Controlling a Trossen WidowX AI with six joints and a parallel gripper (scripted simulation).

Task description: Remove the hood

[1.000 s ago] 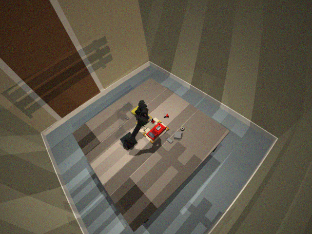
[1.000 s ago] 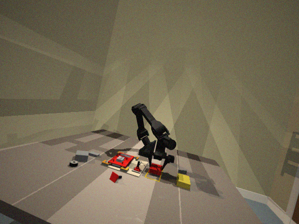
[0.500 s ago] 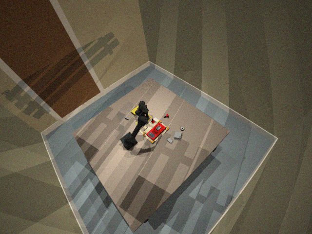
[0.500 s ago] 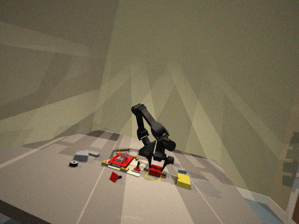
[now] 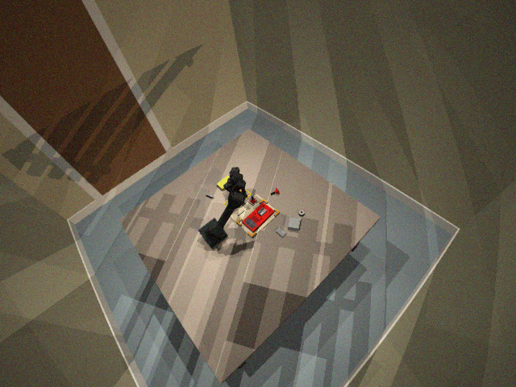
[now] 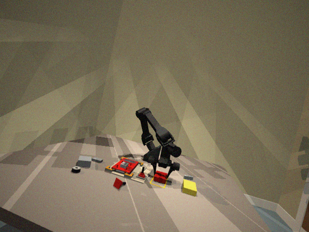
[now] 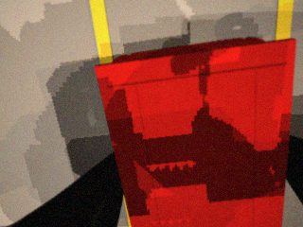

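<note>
The red hood lies right at my gripper tip. From my gripper tip the other things lie so: yellow block: 1 cm ahead, 17 cm to the left; black wheel: 26 cm ahead, 38 cm to the right.
</note>
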